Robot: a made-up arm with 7 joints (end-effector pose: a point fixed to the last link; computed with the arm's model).
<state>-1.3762 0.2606 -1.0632 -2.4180 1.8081 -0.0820 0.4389</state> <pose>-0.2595 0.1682 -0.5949 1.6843 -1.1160 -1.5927</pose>
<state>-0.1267 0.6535 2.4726 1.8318 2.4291 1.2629 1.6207</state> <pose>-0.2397 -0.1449 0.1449 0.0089 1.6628 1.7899</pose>
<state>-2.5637 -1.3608 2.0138 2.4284 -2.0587 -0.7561 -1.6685</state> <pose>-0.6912 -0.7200 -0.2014 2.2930 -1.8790 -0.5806</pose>
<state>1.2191 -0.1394 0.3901 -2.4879 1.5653 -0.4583 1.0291</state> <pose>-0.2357 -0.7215 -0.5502 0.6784 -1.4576 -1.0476</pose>
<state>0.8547 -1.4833 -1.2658 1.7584 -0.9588 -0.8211 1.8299</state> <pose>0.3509 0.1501 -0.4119 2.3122 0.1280 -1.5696</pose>
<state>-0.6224 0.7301 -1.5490 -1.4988 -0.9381 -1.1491 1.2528</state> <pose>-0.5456 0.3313 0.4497 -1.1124 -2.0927 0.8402</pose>
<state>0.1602 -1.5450 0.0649 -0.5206 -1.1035 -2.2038 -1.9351</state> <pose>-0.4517 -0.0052 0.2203 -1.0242 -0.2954 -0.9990</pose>
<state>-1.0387 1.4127 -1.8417 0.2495 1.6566 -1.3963 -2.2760</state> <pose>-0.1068 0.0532 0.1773 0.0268 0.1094 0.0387</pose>
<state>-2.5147 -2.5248 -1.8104 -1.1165 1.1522 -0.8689 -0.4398</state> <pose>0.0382 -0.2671 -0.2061 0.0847 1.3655 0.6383</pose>
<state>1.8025 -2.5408 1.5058 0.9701 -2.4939 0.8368 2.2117</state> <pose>-0.5688 0.5516 0.0751 1.0966 -0.0793 0.7563</pose>
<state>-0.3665 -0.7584 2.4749 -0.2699 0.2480 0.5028 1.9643</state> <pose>-0.3964 0.5118 0.1375 0.8932 0.0785 1.1207</pose>
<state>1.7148 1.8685 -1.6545 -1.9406 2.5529 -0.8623 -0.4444</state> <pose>-1.0905 -0.1652 -0.2672 0.9217 2.1048 -1.0086</pose>
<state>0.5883 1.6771 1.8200 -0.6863 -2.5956 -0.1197 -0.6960</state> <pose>-0.0231 0.4876 0.5113 -1.2288 -0.9432 0.8548</pose>
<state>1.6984 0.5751 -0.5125 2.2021 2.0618 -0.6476 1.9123</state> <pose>0.2392 -0.3039 0.4365 -0.2402 -1.2653 0.3916</pose>
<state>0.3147 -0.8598 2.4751 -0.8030 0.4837 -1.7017 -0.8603</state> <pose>-0.7144 -0.0150 -0.0261 1.0136 -1.0134 -1.5951</pose>
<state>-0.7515 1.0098 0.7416 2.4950 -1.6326 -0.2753 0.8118</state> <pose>0.4536 0.7092 0.3297 2.5688 -0.4103 0.7337</pose>
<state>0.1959 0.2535 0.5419 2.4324 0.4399 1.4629 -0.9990</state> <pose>-0.1782 0.1079 -0.1626 0.5167 -2.2652 1.2236</pose>
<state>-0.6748 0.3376 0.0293 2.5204 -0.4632 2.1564 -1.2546</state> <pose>-0.2152 0.2307 -0.1992 1.0518 -1.8361 -0.3342</pose>
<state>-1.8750 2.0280 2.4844 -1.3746 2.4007 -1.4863 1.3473</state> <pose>-0.0427 -0.7671 0.3597 -1.1530 -0.8542 -0.8889</pose>
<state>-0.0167 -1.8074 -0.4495 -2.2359 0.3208 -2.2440 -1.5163</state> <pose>-0.0097 -0.1520 -0.4627 -0.5268 1.2874 0.1633</pose>
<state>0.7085 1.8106 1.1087 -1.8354 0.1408 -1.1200 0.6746</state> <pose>0.0216 0.0133 -0.5077 0.4303 1.2522 0.8911</pose>
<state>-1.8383 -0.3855 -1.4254 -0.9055 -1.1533 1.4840 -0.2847</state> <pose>-0.0925 -0.0767 0.2429 -0.4587 0.1221 0.2568</pose>
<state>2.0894 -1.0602 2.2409 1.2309 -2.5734 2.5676 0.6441</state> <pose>-0.5067 0.3921 -0.6084 -0.4356 -0.0122 3.0712</pose>
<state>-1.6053 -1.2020 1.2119 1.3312 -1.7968 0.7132 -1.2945</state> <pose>-0.9363 -0.1479 0.4779 0.9543 -0.2439 -2.2083</pose>
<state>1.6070 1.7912 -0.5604 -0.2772 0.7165 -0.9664 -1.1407</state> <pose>-0.4751 0.1648 0.0410 -2.1243 -1.9134 0.0056</pose>
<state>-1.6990 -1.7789 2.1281 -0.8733 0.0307 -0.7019 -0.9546</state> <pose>-0.4438 0.1639 0.2367 -2.0633 -0.7396 0.0548</pose>
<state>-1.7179 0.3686 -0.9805 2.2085 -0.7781 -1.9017 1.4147</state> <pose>-0.3288 0.2853 -0.4885 0.0288 0.8143 0.1311</pose>
